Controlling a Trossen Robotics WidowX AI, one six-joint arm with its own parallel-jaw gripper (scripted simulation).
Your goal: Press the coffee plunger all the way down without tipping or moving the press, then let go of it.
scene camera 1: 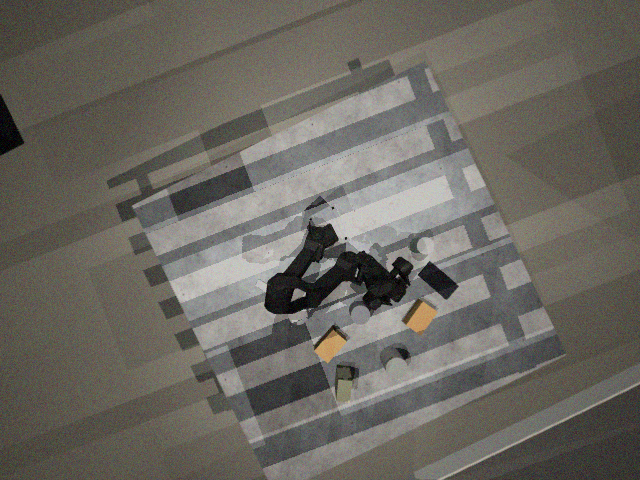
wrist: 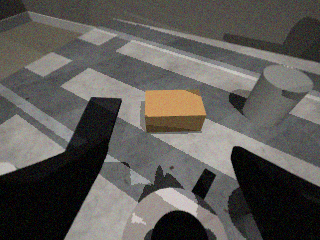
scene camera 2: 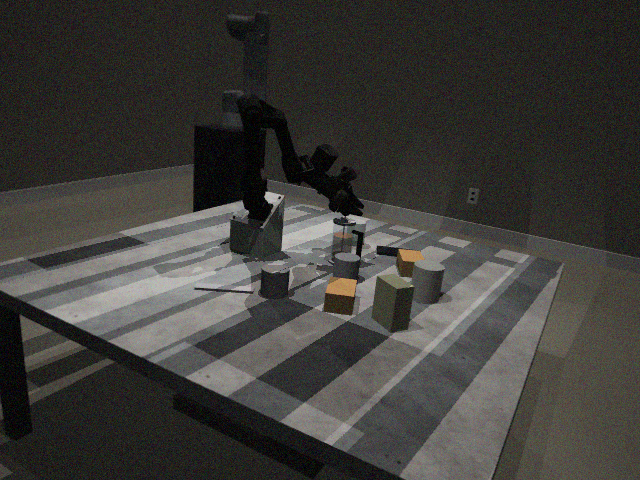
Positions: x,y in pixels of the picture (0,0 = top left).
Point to a dark flat slab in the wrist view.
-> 98,119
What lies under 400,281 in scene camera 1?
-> My gripper.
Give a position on a dark flat slab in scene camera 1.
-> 433,276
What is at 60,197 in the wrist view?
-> My gripper.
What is my gripper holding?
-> Nothing.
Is my gripper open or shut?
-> Open.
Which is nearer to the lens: the coffee press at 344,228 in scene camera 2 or the box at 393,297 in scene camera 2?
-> The box.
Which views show my gripper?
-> Scene camera 1, the wrist view and scene camera 2: all of them.
